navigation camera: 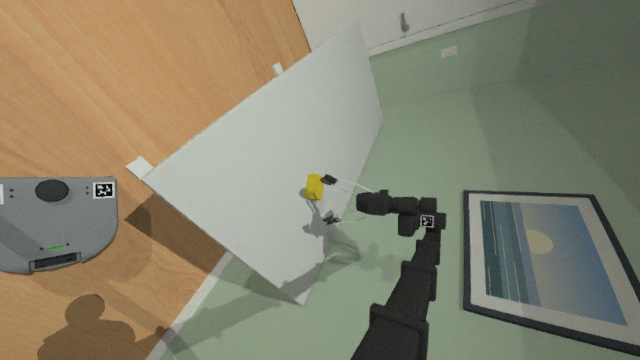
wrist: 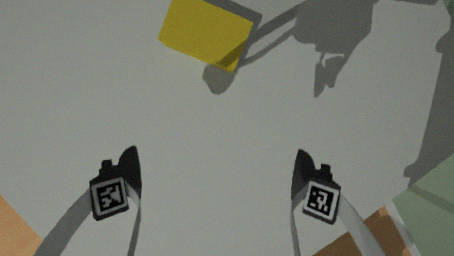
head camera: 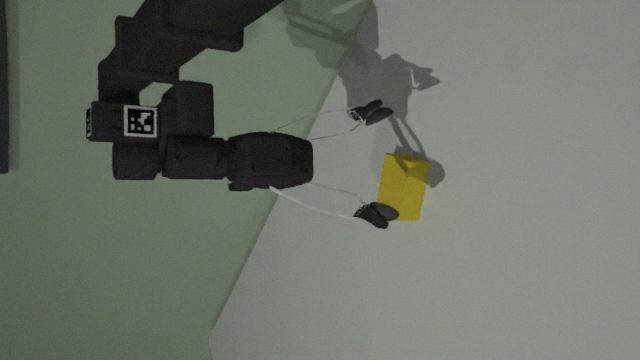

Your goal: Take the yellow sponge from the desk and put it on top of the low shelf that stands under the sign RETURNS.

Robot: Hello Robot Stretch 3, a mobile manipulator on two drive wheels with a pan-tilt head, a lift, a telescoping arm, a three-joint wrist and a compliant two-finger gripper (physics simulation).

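Places are measured from the robot's base along level axes (x ahead, y left, z up), in millimetres.
Pixels of known places: gripper, fingertip midpoint: [navigation camera: 322,199] [head camera: 392,164]; robot's base at its link origin: [navigation camera: 53,189].
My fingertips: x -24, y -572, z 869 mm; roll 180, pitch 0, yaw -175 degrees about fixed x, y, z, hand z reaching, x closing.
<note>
Ahead of a thing's pixels: the offset from my fingertips to its top centre. Level surfaces: height alone.
The yellow sponge @(dx +31, dy -130, dz -103 mm) [head camera: 404,187] [navigation camera: 314,187] [wrist: 207,32] lies on the light grey desk @(dz -148 mm) [head camera: 500,280] [navigation camera: 240,150] [wrist: 75,90]. My gripper [head camera: 375,164] [navigation camera: 330,199] [wrist: 217,166] is open and empty above the desk. In the head view one fingertip overlaps the sponge's near edge, and the other is off to its side. In the wrist view the sponge is beyond the fingertips, slightly left of the middle between them, and its top is cut off by the frame. The gripper's shadow falls on the desk and partly on the sponge. The low shelf and the sign RETURNS do not show.
My base [navigation camera: 60,220] stands on the wooden floor beside the desk's near end. A green wall [head camera: 100,250] [navigation camera: 425,125] runs along the desk's far side. A framed seascape @(dx -180, dy -428, dz +868 mm) [navigation camera: 565,260] hangs on it, near the arm. A white door [navigation camera: 350,17] with a handle is beyond the desk.
</note>
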